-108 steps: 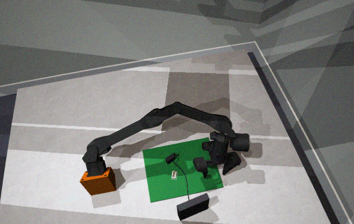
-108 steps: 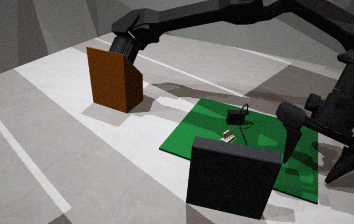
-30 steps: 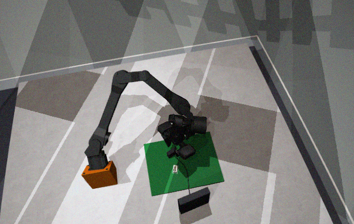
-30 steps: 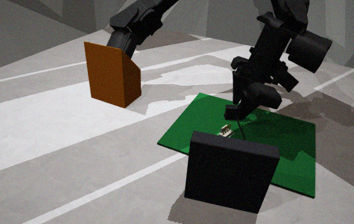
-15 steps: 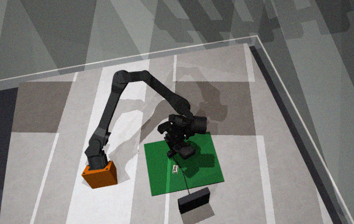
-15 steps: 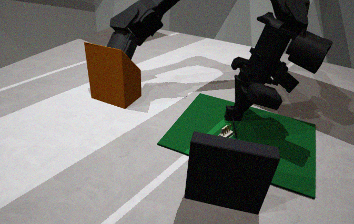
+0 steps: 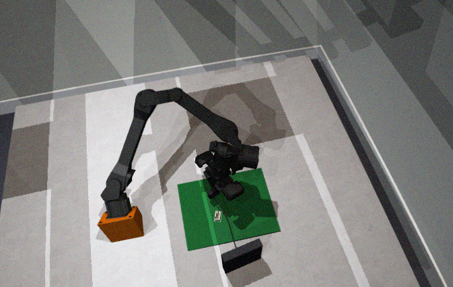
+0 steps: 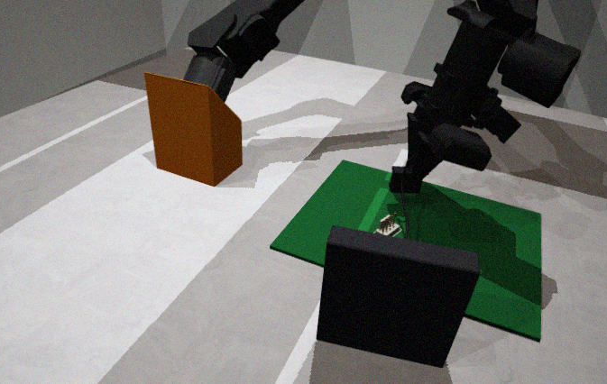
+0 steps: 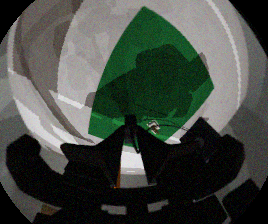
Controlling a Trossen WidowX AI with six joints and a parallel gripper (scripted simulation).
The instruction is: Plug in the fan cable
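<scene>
My gripper tip is 6 cm above the green board, 4 cm to the left of it and 3 cm short of it. The rest, counted from my gripper tip: black fan box 22 cm to the right, 6 cm ahead, 1 cm above; black plug 1 cm to the right, 1 cm behind.
</scene>
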